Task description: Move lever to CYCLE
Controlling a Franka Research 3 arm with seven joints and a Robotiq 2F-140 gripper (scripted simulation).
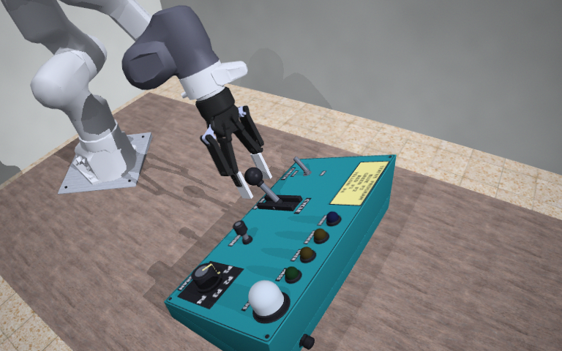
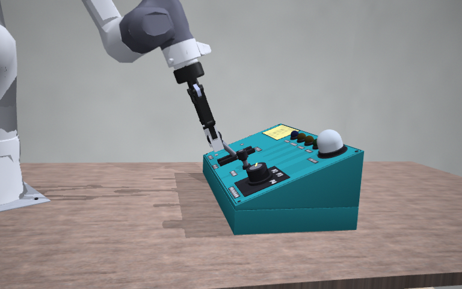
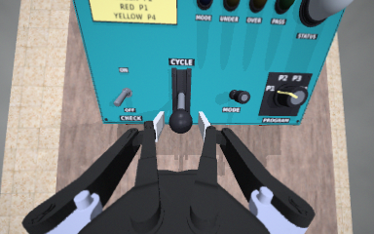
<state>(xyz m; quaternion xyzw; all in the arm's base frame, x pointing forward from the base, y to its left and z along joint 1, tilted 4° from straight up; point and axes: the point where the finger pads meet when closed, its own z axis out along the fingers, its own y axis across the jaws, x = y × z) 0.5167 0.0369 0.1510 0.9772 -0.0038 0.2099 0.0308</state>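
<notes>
My hand is 9 cm short of the teal console, 6 cm to the left of it and 6 cm above it. Also, from my hand: black switch (12 cm to the right, 5 cm ahead, 3 cm below); then small toggle (12 cm to the left, 6 cm ahead, 4 cm below); then rotary selector (23 cm to the right, 6 cm ahead, 4 cm below).
</notes>
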